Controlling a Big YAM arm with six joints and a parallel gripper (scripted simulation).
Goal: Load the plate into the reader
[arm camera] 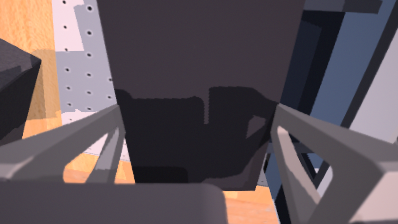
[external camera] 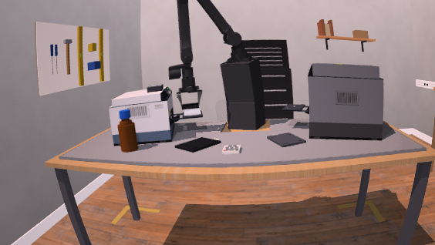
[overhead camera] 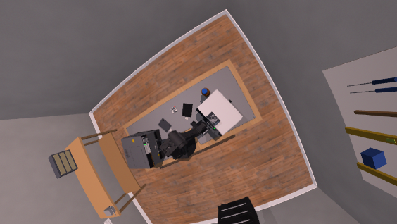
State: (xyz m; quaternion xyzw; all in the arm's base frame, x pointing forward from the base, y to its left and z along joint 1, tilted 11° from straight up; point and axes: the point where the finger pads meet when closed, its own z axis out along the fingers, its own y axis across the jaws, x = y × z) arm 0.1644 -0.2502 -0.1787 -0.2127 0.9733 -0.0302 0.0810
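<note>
Now: the multi-well plate 4 cm below my hand and 1 cm behind it. Round my hand: brown capped bottle 36 cm ahead, 17 cm to the right, 2 cm below; lid right at my hand; flat black pad 24 cm ahead, 13 cm to the left, 13 cm below.
</note>
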